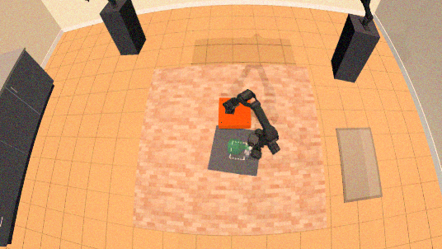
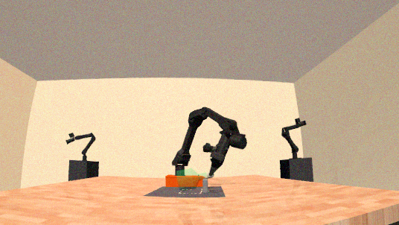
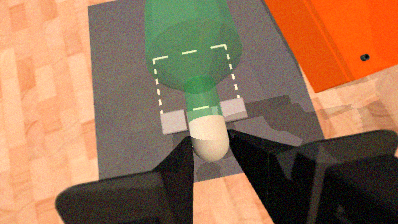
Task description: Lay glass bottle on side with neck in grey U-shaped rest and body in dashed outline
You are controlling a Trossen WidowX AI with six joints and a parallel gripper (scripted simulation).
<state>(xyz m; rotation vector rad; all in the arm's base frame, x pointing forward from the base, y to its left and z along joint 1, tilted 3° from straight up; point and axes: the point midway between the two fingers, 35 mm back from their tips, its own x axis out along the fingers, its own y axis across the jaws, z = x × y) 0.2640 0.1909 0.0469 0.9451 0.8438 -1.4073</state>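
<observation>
My gripper tip is now 50 mm to the left of the green glass bottle and 10 mm above it. From my gripper tip the other things lie so: dark grey mat 100 mm to the right, 70 mm below.
</observation>
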